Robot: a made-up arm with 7 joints. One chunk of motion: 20 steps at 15 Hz.
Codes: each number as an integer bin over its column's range. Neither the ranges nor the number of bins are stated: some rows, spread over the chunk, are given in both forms.
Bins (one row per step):
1: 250 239 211 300 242 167 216
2: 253 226 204 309 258 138 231
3: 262 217 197 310 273 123 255
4: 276 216 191 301 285 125 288
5: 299 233 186 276 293 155 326
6: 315 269 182 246 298 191 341
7: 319 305 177 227 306 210 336
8: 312 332 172 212 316 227 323
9: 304 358 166 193 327 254 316
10: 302 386 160 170 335 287 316
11: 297 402 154 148 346 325 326
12: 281 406 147 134 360 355 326
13: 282 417 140 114 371 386 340
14: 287 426 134 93 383 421 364
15: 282 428 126 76 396 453 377
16: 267 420 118 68 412 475 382
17: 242 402 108 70 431 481 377
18: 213 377 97 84 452 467 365
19: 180 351 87 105 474 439 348
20: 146 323 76 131 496 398 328
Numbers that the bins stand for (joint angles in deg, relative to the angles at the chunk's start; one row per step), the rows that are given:
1: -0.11 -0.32 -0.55 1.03 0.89 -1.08 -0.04
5: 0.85 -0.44 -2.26 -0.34 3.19 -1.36 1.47
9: 0.95 2.01 -3.63 -5.05 4.72 0.96 1.33
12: 0.50 2.95 -4.93 -8.40 6.20 3.34 1.47
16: 0.23 3.22 -6.92 -12.14 8.54 6.15 2.23
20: -2.14 1.32 -9.79 -8.57 12.32 4.35 1.49
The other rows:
2: -0.05 -0.58 -1.03 1.54 1.61 -1.76 0.16
3: 0.13 -0.75 -1.51 1.59 2.29 -2.11 0.49
4: 0.40 -0.77 -1.92 1.08 2.83 -2.06 0.95
6: 1.16 0.26 -2.53 -2.04 3.41 -0.51 1.67
7: 1.24 0.97 -2.88 -3.12 3.77 -0.07 1.60
8: 1.11 1.50 -3.22 -3.97 4.22 0.33 1.42
10: 0.91 2.55 -4.04 -6.35 5.08 1.74 1.33
11: 0.81 2.87 -4.45 -7.60 5.57 2.63 1.47
13: 0.52 3.16 -5.41 -9.53 6.70 4.06 1.66
14: 0.62 3.34 -5.82 -10.72 7.24 4.89 1.99
15: 0.52 3.38 -6.37 -11.69 7.82 5.64 2.16
17: -0.26 2.87 -7.60 -12.03 9.40 6.30 2.16
18: -0.83 2.38 -8.36 -11.23 10.34 5.97 2.00
19: -1.48 1.87 -9.04 -10.04 11.33 5.31 1.77

